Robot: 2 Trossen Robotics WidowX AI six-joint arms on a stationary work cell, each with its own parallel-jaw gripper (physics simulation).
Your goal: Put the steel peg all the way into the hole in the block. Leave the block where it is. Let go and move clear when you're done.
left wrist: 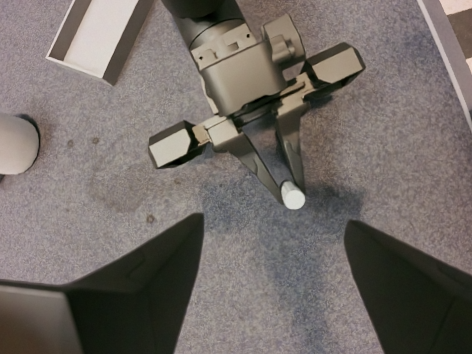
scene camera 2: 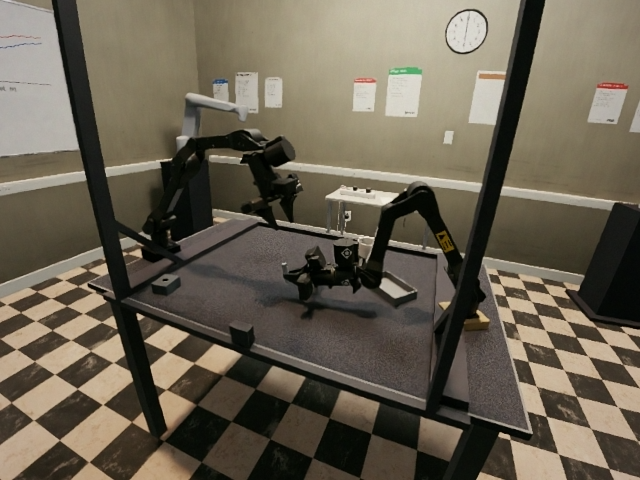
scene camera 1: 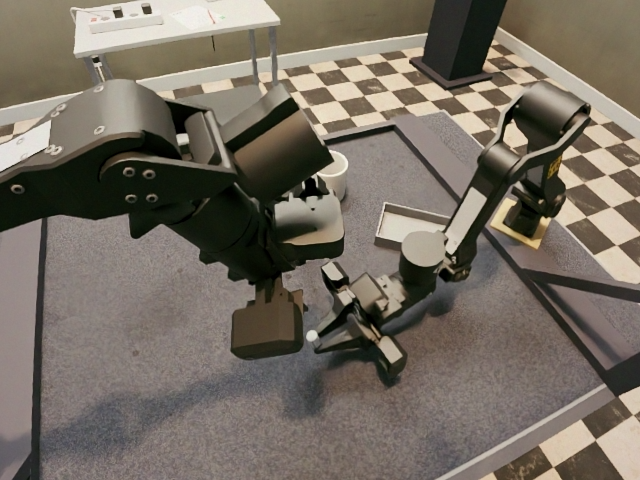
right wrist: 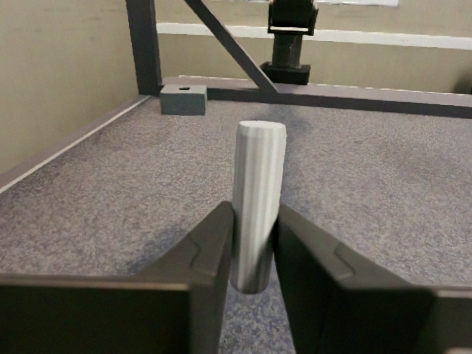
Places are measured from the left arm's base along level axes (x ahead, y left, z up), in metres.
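Pixels of known places: left gripper, between the fingertips: (left wrist: 274, 227) (scene camera 2: 285, 226) (scene camera 1: 302, 286); right gripper, between the fingertips: (left wrist: 293, 199) (scene camera 2: 284, 274) (scene camera 1: 311, 346) (right wrist: 252, 213); left arm's base, origin of its link: (right wrist: 284, 66); right arm's base, origin of its link: (scene camera 1: 520, 221).
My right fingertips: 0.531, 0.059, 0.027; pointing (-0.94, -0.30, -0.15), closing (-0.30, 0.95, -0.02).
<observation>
Ahead of a thing's pixels: the offset from my right fingertips to its middle, as dx, dy, dz.
The steel peg {+0.006, +0.002, +0.006} (scene camera 1: 312, 338) (scene camera 2: 284, 268) (left wrist: 293, 196) (right wrist: 259, 190) is held roughly upright above the table, its upper end sticking up from the fingers. My right gripper (scene camera 1: 316, 345) (scene camera 2: 287, 275) (right wrist: 252, 213) lies nearly level and is shut on the peg. My left gripper (scene camera 2: 284, 224) (left wrist: 274, 227) is partly open and empty, above the peg and pointing down; its fingertips are hidden in scene camera 1. The grey block {-0.312, -0.183, -0.054} (scene camera 2: 164, 288) (right wrist: 183, 104) stands far from both grippers, near the table's left front corner in scene camera 2, its hole facing up and empty.
A shallow tray {+0.261, +0.212, -0.057} (scene camera 1: 385, 227) (scene camera 2: 398, 298) (left wrist: 107, 72) and a white mug {+0.105, +0.377, -0.028} (scene camera 1: 336, 178) (scene camera 2: 365, 246) (left wrist: 17, 145) stand on the table. A dark cube {+0.049, -0.226, -0.039} (scene camera 2: 241, 334) is at the front edge. Frame posts (scene camera 2: 98, 155) (right wrist: 145, 50) rise at the table's corners.
</observation>
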